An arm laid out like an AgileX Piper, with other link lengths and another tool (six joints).
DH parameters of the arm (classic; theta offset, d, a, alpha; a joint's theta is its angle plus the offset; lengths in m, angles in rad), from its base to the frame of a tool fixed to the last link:
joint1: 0 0.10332 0 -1.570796
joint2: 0.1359 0 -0.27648 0
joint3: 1.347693 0 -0.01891 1.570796
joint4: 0 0.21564 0 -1.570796
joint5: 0 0 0 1.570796
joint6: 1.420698 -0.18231 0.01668 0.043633
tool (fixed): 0 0.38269 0 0
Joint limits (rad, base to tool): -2.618..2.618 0..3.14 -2.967..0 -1.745..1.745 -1.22..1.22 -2.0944..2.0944
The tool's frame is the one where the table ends.
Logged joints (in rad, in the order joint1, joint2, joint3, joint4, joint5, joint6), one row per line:
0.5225, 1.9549, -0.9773, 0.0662, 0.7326, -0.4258
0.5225, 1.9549, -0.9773, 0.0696, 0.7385, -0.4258
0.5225, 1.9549, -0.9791, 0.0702, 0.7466, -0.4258
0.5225, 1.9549, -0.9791, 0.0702, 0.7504, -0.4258
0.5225, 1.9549, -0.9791, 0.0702, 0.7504, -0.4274
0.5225, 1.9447, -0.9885, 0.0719, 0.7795, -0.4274
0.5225, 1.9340, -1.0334, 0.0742, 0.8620, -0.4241
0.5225, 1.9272, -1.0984, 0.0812, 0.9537, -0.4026
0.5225, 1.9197, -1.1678, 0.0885, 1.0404, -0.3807
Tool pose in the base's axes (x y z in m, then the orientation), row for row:
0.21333, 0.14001, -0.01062, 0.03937, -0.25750, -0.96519, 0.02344
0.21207, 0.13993, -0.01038, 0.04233, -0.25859, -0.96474, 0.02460
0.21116, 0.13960, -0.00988, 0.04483, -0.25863, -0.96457, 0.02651
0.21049, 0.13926, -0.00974, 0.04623, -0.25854, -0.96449, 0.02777
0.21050, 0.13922, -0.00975, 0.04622, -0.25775, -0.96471, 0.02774
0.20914, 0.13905, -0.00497, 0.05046, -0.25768, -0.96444, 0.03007
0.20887, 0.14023, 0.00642, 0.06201, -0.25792, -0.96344, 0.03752
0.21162, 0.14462, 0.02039, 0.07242, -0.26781, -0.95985, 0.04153
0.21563, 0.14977, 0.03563, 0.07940, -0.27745, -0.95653, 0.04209
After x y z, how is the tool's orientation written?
As a quaternion, w x y z.
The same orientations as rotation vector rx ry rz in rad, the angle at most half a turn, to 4 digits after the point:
-0.7893, -2.9585, 0.0718
-0.7912, -2.9518, 0.0753
-0.7901, -2.9467, 0.0810
-0.7892, -2.9440, 0.0848
-0.7867, -2.9447, 0.0847
-0.7845, -2.9363, 0.0915
-0.7798, -2.9128, 0.1134
-0.8046, -2.8839, 0.1248
-0.8301, -2.8620, 0.1259

